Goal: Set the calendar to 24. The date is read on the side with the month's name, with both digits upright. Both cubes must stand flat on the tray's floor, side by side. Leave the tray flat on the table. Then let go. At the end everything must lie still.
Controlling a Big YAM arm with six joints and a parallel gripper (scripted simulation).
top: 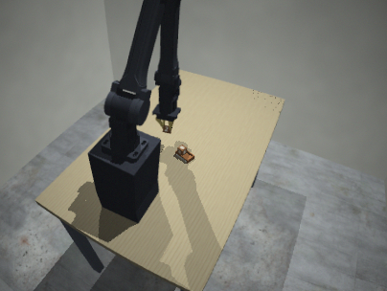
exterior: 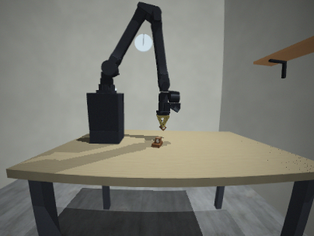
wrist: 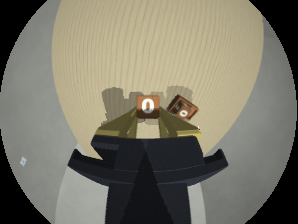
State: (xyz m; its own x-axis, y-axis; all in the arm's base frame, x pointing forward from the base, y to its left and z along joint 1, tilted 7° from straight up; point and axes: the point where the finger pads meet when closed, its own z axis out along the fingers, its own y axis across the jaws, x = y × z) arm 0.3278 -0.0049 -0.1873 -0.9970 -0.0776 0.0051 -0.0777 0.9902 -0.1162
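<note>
My gripper is now 1 cm above the brown digit cube. Round my hand: brown tray 4 cm behind, 10 cm to the right, 9 cm below.
</note>
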